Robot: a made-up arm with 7 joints.
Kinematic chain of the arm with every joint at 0, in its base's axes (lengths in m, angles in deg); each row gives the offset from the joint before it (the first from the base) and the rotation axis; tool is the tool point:
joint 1: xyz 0 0 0 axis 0 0.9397 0.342
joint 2: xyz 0 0 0 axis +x
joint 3: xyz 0 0 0 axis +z
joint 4: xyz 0.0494 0 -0.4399 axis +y
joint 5: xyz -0.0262 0 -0.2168 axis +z
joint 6: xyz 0 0 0 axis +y
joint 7: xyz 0 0 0 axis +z
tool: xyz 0 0 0
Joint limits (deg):
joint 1: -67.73..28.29
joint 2: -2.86..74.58
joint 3: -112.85..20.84
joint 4: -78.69..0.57
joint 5: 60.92..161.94
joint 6: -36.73..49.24
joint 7: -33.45..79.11
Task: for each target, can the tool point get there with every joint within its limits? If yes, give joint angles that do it. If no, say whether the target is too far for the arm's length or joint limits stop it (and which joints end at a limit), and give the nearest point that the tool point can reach.
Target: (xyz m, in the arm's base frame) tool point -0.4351 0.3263 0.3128
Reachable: no: joint limits stop it (at a limit: joint 1, joint 2, joint 3, joint 4) | nearest point -0.1950 0.6101 -0.1451 | short by 0.590 m
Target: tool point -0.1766 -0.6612 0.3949
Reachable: no: too far | nearest point 0.4228 -0.3588 -0.1289 | short by 0.852 m
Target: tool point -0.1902 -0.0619 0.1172
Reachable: no: joint limits stop it (at a limit: joint 1, joint 2, joint 3, joint 4) | nearest point -0.2661 -0.2933 -0.4090 | short by 0.580 m
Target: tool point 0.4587 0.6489 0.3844
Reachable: no: too far | nearest point 0.3457 0.4930 0.2207 | short by 0.253 m
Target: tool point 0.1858 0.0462 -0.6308
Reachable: yes | joints -10.02 11.29 -44.12 -22.28 96.72 -6.57 1.32
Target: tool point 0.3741 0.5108 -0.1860
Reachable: yes | joints -45.80 67.86 -84.14 -20.49 125.29 -20.14 -4.97
